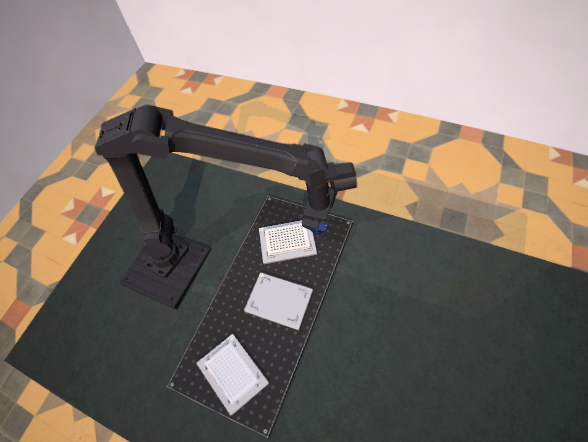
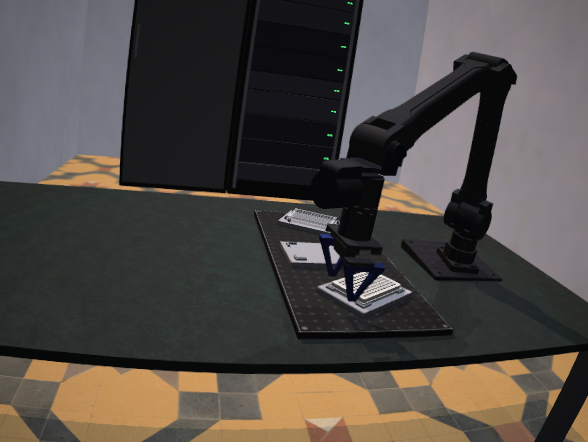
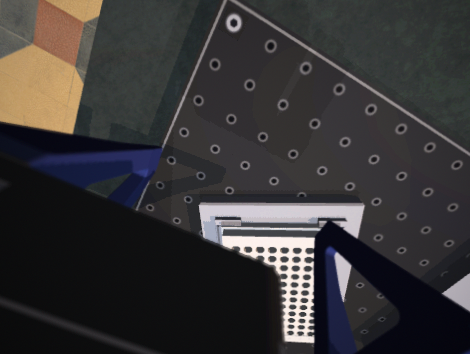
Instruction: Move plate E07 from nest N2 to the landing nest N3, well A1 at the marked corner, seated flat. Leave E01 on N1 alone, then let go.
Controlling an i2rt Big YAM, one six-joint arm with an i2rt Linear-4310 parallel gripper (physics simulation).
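Note:
A cream plate with dark wells lies in a white nest at one end of the board. Whether it is fully flat is unclear. An empty white nest with corner brackets is in the middle. A pale white plate sits on the third nest. Labels and the marked corner are not legible. My gripper is open, blue fingers apart, low over the cream plate's edge, holding nothing; its body hides part of the plate.
The nests stand on a black perforated board with a thin light border, on a dark green table. The arm's base plate is beside the board. A dark equipment cabinet stands behind the table.

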